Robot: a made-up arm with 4 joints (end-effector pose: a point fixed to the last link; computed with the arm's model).
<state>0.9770 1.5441 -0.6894 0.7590</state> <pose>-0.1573 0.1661 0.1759 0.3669 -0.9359 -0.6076</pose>
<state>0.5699 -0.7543 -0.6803 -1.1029</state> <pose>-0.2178 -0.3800 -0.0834 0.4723 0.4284 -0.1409</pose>
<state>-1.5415 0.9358 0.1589 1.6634</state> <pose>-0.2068 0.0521 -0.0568 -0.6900 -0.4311 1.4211</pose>
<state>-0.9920 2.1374 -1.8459 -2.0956</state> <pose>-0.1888 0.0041 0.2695 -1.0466 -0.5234 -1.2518</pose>
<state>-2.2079 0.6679 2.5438 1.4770</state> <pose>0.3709 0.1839 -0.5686 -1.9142 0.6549 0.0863</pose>
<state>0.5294 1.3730 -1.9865 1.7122</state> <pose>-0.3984 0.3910 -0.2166 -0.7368 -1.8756 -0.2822</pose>
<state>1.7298 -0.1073 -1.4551 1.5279</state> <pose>-0.1009 0.5192 -0.3366 -1.5136 0.2952 -0.1365</pose>
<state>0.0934 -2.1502 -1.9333 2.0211</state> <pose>-0.5650 -0.4619 0.3343 1.3441 -0.2082 -2.2797</pose>
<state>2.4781 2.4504 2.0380 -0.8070</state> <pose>0.2649 0.1030 -0.0301 -1.7929 0.6881 0.3779</pose>
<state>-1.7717 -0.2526 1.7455 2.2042</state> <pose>0.6031 0.2508 -0.3896 -2.1435 -0.1655 -0.2563</pose>
